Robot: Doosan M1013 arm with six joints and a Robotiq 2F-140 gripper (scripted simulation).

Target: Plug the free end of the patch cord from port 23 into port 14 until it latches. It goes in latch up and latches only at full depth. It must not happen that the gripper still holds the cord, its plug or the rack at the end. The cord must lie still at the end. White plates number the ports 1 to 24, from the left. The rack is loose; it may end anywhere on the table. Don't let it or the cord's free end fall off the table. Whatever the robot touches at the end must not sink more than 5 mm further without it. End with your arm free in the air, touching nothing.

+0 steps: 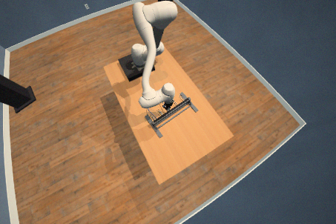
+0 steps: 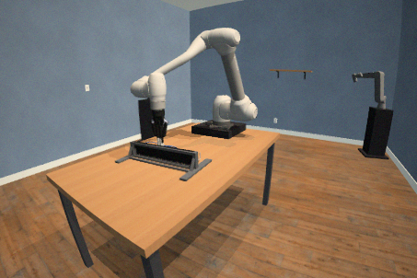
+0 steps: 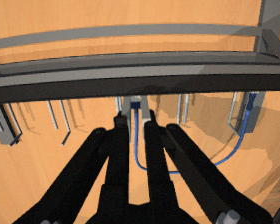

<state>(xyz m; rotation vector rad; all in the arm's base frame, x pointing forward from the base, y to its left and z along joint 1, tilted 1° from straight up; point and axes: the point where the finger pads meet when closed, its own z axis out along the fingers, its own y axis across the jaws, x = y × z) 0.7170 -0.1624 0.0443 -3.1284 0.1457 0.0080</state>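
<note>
The free end of patch cord is 30 mm below my hand and 10 mm ahead of it.
</note>
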